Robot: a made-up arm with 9 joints. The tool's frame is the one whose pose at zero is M. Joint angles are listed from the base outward.
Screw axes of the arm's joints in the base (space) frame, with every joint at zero. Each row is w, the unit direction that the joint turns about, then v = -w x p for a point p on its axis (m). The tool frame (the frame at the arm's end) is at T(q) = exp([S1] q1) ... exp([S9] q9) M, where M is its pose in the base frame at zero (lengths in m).
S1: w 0 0 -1 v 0 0 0
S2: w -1 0 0 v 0 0.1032 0.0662
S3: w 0 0 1 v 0.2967 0.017 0
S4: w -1 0 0 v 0 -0.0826 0.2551
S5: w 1 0 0 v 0 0.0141 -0.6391
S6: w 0 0 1 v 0.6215 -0.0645 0
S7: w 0 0 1 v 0.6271 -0.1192 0
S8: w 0 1 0 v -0.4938 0 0.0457
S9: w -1 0 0 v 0 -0.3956 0.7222
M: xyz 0.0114 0.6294 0.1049 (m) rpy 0 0 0 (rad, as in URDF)
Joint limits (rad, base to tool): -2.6..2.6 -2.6..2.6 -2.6..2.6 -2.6..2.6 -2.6..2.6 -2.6..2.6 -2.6..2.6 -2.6..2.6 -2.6..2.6
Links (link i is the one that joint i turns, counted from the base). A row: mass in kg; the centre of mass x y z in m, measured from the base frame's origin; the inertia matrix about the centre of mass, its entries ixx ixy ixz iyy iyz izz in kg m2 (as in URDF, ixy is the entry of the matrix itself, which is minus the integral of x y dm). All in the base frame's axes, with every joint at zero. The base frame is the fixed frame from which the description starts. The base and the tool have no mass.
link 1: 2.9; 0.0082 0.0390 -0.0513; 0.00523 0 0 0.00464 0.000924 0.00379
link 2: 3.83; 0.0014 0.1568 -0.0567; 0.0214 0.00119 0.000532 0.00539 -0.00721 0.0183
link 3: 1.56; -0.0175 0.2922 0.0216; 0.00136 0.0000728 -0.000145 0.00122 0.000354 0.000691
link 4: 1.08; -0.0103 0.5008 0.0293; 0.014 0 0 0.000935 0.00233 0.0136
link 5: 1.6; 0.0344 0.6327 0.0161; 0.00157 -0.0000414 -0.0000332 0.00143 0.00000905 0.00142
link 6: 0.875; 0.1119 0.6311 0.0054; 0.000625 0.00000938 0 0.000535 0 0.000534
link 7: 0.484; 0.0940 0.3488 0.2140; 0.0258 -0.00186 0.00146 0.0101 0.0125 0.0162
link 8: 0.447; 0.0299 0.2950 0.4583; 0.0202 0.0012 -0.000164 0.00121 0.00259 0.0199
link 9: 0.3; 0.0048 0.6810 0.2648; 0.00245 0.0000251 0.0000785 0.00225 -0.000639 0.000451
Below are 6 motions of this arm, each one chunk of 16 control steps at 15 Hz.
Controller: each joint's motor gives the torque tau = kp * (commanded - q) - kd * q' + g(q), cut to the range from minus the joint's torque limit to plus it. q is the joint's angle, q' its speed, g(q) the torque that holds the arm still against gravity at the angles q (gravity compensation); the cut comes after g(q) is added. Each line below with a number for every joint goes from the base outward.
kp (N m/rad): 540 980 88 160 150 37 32 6.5 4
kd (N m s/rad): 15 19 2.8 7.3 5 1 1.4 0.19 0.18
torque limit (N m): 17 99 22 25 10 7 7.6 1.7 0.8
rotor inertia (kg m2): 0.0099 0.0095 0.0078 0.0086 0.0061 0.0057 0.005 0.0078 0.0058
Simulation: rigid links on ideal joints. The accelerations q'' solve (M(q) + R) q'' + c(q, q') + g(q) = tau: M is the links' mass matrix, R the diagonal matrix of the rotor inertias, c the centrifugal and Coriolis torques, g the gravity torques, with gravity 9.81 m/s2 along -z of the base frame. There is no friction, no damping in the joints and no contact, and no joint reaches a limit. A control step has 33 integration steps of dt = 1/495 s. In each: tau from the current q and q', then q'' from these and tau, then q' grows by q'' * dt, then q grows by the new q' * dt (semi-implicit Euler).
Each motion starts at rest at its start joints. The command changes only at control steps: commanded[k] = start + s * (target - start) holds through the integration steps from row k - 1 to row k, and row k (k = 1, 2, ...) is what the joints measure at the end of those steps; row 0 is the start. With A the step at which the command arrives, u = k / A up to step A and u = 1 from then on. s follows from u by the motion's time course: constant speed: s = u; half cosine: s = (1 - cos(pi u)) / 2; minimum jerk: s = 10 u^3 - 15 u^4 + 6 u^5; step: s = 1 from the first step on.
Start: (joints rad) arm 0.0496 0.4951 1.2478 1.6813 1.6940 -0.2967 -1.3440 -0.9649 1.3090
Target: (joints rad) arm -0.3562 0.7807 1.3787 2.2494 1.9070 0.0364 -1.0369 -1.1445 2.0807
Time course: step
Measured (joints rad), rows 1 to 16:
1: -0.1657 0.8332 1.3200 1.8682 1.8655 -0.1610 -1.3352 -1.2394 1.3508
2: -0.3308 0.7818 1.2983 2.0408 1.9265 0.0602 -1.0743 -1.1464 1.5366
3: -0.3645 0.7663 1.4010 2.2625 1.9610 0.1556 -0.8996 -1.1179 1.9630
4: -0.3673 0.7794 1.4720 2.3497 1.9130 0.1892 -0.7901 -1.1794 2.2341
5: -0.3816 0.7813 1.4965 2.3200 1.8976 0.1746 -0.8418 -1.1735 2.2904
6: -0.3715 0.7807 1.4821 2.2596 1.9090 0.0841 -0.9521 -1.1397 2.1984
7: -0.3518 0.7816 1.4110 2.2204 1.9166 0.0168 -1.0405 -1.1363 2.0859
8: -0.3442 0.7820 1.3260 2.2222 1.9095 -0.0081 -1.0821 -1.1483 2.0231
9: -0.3475 0.7803 1.2870 2.2468 1.9014 -0.0164 -1.0973 -1.1469 2.0285
10: -0.3532 0.7797 1.3049 2.2650 1.8965 -0.0132 -1.0974 -1.1408 2.0710
11: -0.3574 0.7798 1.3523 2.2657 1.8977 0.0043 -1.0811 -1.1395 2.1081
12: -0.3596 0.7804 1.3961 2.2557 1.9038 0.0337 -1.0492 -1.1422 2.1154
13: -0.3596 0.7812 1.4181 2.2457 1.9108 0.0630 -1.0132 -1.1455 2.0973
14: -0.3578 0.7816 1.4179 2.2416 1.9155 0.0779 -0.9899 -1.1481 2.0725
15: -0.3558 0.7813 1.4041 2.2427 1.9160 0.0726 -0.9897 -1.1491 2.0576
16: -0.3550 0.7808 1.3856 2.2463 1.9125 0.0528 -1.0097 -1.1475 2.0593

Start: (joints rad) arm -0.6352 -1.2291 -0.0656 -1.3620 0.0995 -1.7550 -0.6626 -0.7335 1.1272
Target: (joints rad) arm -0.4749 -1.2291 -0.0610 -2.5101 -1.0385 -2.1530 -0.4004 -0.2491 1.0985
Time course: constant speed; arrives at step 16
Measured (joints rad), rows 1 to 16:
1: -0.6260 -1.2227 -0.0596 -1.3987 0.0382 -1.7744 -0.6459 -0.7109 1.1032
2: -0.6130 -1.2239 -0.0689 -1.4578 -0.0460 -1.8082 -0.6336 -0.6531 1.0945
3: -0.6038 -1.2275 -0.0724 -1.5347 -0.1211 -1.8402 -0.6249 -0.6141 1.1118
4: -0.5951 -1.2311 -0.0669 -1.6204 -0.1863 -1.8679 -0.6146 -0.5955 1.1303
5: -0.5861 -1.2339 -0.0633 -1.7066 -0.2513 -1.8909 -0.5991 -0.5754 1.1352
6: -0.5760 -1.2350 -0.0634 -1.7871 -0.3194 -1.9106 -0.5784 -0.5480 1.1310
7: -0.5653 -1.2342 -0.0656 -1.8600 -0.3900 -1.9295 -0.5551 -0.5180 1.1247
8: -0.5546 -1.2325 -0.0685 -1.9271 -0.4625 -1.9503 -0.5327 -0.4875 1.1185
9: -0.5442 -1.2309 -0.0708 -1.9922 -0.5360 -1.9747 -0.5141 -0.4557 1.1132
10: -0.5343 -1.2300 -0.0712 -2.0588 -0.6093 -2.0022 -0.4996 -0.4233 1.1096
11: -0.5250 -1.2299 -0.0696 -2.1286 -0.6814 -2.0308 -0.4873 -0.3916 1.1082
12: -0.5158 -1.2303 -0.0666 -2.2013 -0.7524 -2.0584 -0.4750 -0.3608 1.1082
13: -0.5065 -1.2308 -0.0635 -2.2758 -0.8226 -2.0841 -0.4609 -0.3305 1.1084
14: -0.4968 -1.2312 -0.0615 -2.3507 -0.8927 -2.1080 -0.4446 -0.3008 1.1078
15: -0.4867 -1.2313 -0.0610 -2.4247 -0.9630 -2.1309 -0.4266 -0.2715 1.1063
16: -0.4763 -1.2312 -0.0621 -2.4974 -1.0340 -2.1536 -0.4078 -0.2426 1.1039

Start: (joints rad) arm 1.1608 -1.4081 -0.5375 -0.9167 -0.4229 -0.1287 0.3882 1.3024 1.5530
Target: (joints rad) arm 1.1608 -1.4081 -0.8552 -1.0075 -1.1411 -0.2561 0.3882 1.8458 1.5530
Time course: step
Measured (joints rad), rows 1 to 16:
1: 1.1591 -1.3880 -0.7081 -0.9555 -0.4890 -0.1402 0.4912 1.6170 1.5325
2: 1.1485 -1.4194 -0.8685 -0.9998 -0.6633 -0.2015 0.4703 1.9210 1.4706
3: 1.1695 -1.4330 -0.9406 -1.0707 -0.9398 -0.2811 0.4041 1.9335 1.5116
4: 1.1894 -1.4269 -0.9172 -1.1031 -1.1652 -0.3429 0.3296 1.8939 1.5292
5: 1.1758 -1.4060 -0.8832 -1.0484 -1.1602 -0.3560 0.2901 1.8664 1.5155
6: 1.1583 -1.3929 -0.8494 -0.9832 -1.1468 -0.3216 0.3014 1.8172 1.5166
7: 1.1472 -1.3933 -0.8302 -0.9458 -1.1673 -0.2687 0.3446 1.8133 1.5364
8: 1.1422 -1.3985 -0.8316 -0.9387 -1.1743 -0.2240 0.3935 1.8489 1.5743
9: 1.1442 -1.4051 -0.8414 -0.9557 -1.1637 -0.2022 0.4283 1.8701 1.6084
10: 1.1520 -1.4110 -0.8508 -0.9866 -1.1484 -0.2058 0.4394 1.8655 1.6080
11: 1.1619 -1.4141 -0.8582 -1.0182 -1.1345 -0.2286 0.4277 1.8531 1.5735
12: 1.1700 -1.4141 -0.8638 -1.0398 -1.1250 -0.2578 0.4029 1.8430 1.5335
13: 1.1733 -1.4123 -0.8669 -1.0464 -1.1229 -0.2803 0.3782 1.8373 1.5124
14: 1.1712 -1.4100 -0.8662 -1.0387 -1.1279 -0.2880 0.3637 1.8377 1.5148
15: 1.1655 -1.4079 -0.8620 -1.0219 -1.1367 -0.2805 0.3633 1.8424 1.5317
16: 1.1592 -1.4062 -0.8561 -1.0036 -1.1450 -0.2641 0.3740 1.8470 1.5524

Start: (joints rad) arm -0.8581 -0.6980 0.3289 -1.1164 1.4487 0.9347 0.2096 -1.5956 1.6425
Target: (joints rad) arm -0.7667 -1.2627 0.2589 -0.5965 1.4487 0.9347 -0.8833 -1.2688 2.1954
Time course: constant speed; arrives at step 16
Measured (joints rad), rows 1 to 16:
1: -0.8521 -0.7310 0.3219 -1.0785 1.4443 0.9387 0.1597 -1.5785 1.6656
2: -0.8464 -0.7705 0.3182 -1.0530 1.4412 0.9443 0.0972 -1.5555 1.6968
3: -0.8409 -0.8094 0.3143 -1.0330 1.4429 0.9450 0.0302 -1.5334 1.7334
4: -0.8356 -0.8457 0.3116 -1.0077 1.4449 0.9413 -0.0414 -1.5119 1.7731
5: -0.8303 -0.8797 0.3098 -0.9744 1.4462 0.9356 -0.1152 -1.4909 1.8115
6: -0.8249 -0.9132 0.3076 -0.9369 1.4466 0.9303 -0.1891 -1.4702 1.8472
7: -0.8193 -0.9474 0.3039 -0.9001 1.4462 0.9273 -0.2611 -1.4499 1.8814
8: -0.8135 -0.9828 0.2987 -0.8664 1.4455 0.9277 -0.3298 -1.4299 1.9154
9: -0.8075 -1.0188 0.2927 -0.8355 1.4450 0.9308 -0.3954 -1.4099 1.9495
10: -0.8016 -1.0548 0.2867 -0.8052 1.4449 0.9346 -0.4594 -1.3897 1.9834
11: -0.7958 -1.0903 0.2814 -0.7740 1.4450 0.9371 -0.5243 -1.3694 2.0172
12: -0.7900 -1.1254 0.2770 -0.7414 1.4452 0.9373 -0.5915 -1.3489 2.0511
13: -0.7844 -1.1603 0.2731 -0.7079 1.4454 0.9355 -0.6611 -1.3283 2.0857
14: -0.7788 -1.1954 0.2694 -0.6746 1.4454 0.9332 -0.7320 -1.3077 2.1208
15: -0.7732 -1.2307 0.2654 -0.6417 1.4454 0.9315 -0.8025 -1.2871 2.1563
16: -0.7675 -1.2662 0.2610 -0.6094 1.4453 0.9311 -0.8717 -1.2667 2.1914

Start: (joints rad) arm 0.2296 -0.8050 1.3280 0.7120 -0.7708 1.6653 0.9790 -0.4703 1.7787
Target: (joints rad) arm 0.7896 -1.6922 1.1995 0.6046 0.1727 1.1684 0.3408 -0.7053 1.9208
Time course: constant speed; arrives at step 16
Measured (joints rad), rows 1 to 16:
1: 0.2637 -0.8632 1.3592 0.7257 -0.7262 1.7025 1.0001 -0.5000 1.7689
2: 0.2987 -0.9174 1.3605 0.7257 -0.6682 1.7161 0.9927 -0.5325 1.7577
3: 0.3338 -0.9735 1.3457 0.7178 -0.6100 1.6785 0.9589 -0.5358 1.7644
4: 0.3695 -1.0302 1.3189 0.7062 -0.5495 1.5958 0.8958 -0.5362 1.7891
5: 0.4064 -1.0889 1.2760 0.6911 -0.4844 1.5148 0.8117 -0.5447 1.8171
6: 0.4430 -1.1473 1.2294 0.6748 -0.4189 1.4419 0.7305 -0.5488 1.8375
7: 0.4785 -1.2046 1.1951 0.6617 -0.3541 1.3835 0.6606 -0.5539 1.8474
8: 0.5124 -1.2607 1.1830 0.6527 -0.2916 1.3435 0.6062 -0.5676 1.8522
9: 0.5450 -1.3158 1.1927 0.6460 -0.2327 1.3223 0.5691 -0.5877 1.8591
10: 0.5774 -1.3705 1.2149 0.6399 -0.1770 1.3153 0.5473 -0.6091 1.8717
11: 0.6109 -1.4251 1.2369 0.6341 -0.1230 1.3135 0.5338 -0.6291 1.8869
12: 0.6459 -1.4796 1.2485 0.6298 -0.0690 1.3062 0.5187 -0.6475 1.8986
13: 0.6820 -1.5341 1.2450 0.6273 -0.0137 1.2864 0.4941 -0.6644 1.9033
14: 0.7183 -1.5890 1.2277 0.6250 0.0437 1.2529 0.4571 -0.6795 1.9031
15: 0.7535 -1.6444 1.2028 0.6205 0.1037 1.2090 0.4089 -0.6924 1.9030
16: 0.7874 -1.7009 1.1794 0.6121 0.1659 1.1603 0.3535 -0.7035 1.9085

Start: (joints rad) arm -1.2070 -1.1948 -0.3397 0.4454 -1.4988 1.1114 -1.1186 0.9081 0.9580
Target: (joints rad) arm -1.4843 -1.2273 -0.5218 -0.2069 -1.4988 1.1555 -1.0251 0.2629 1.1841
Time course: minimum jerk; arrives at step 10
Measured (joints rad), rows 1 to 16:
1: -1.2093 -1.1946 -0.3414 0.4431 -1.4998 1.1107 -1.1192 0.9043 0.9589
2: -1.2230 -1.1936 -0.3504 0.4281 -1.5053 1.1075 -1.1219 0.8792 0.9645
3: -1.2528 -1.1929 -0.3675 0.3887 -1.5147 1.1036 -1.1250 0.8142 0.9793
4: -1.2969 -1.1945 -0.3878 0.3181 -1.5220 1.1026 -1.1240 0.7109 1.0047
5: -1.3485 -1.1995 -0.4059 0.2137 -1.5242 1.1070 -1.1156 0.5920 1.0417
6: -1.3981 -1.2083 -0.4201 0.0804 -1.5201 1.1165 -1.0995 0.4842 1.0928
7: -1.4372 -1.2213 -0.4336 -0.0604 -1.5062 1.1308 -1.0763 0.4000 1.1533
8: -1.4607 -1.2350 -0.4557 -0.1838 -1.4867 1.1494 -1.0471 0.3386 1.2009
9: -1.4695 -1.2454 -0.4939 -0.2670 -1.4694 1.1689 -1.0153 0.2976 1.2163
10: -1.4702 -1.2490 -0.5423 -0.2995 -1.4612 1.1838 -0.9879 0.2721 1.2052
11: -1.4729 -1.2449 -0.5816 -0.2893 -1.4668 1.1900 -0.9725 0.2513 1.1927
12: -1.4790 -1.2362 -0.5947 -0.2531 -1.4826 1.1898 -0.9701 0.2350 1.1935
13: -1.4860 -1.2266 -0.5794 -0.2099 -1.5008 1.1853 -0.9783 0.2334 1.2010
14: -1.4909 -1.2196 -0.5467 -0.1760 -1.5141 1.1743 -0.9963 0.2478 1.2032
15: -1.4923 -1.2167 -0.5114 -0.1606 -1.5191 1.1553 -1.0234 0.2670 1.1958
16: -1.4903 -1.2181 -0.4850 -0.1647 -1.5160 1.1331 -1.0532 0.2799 1.1824

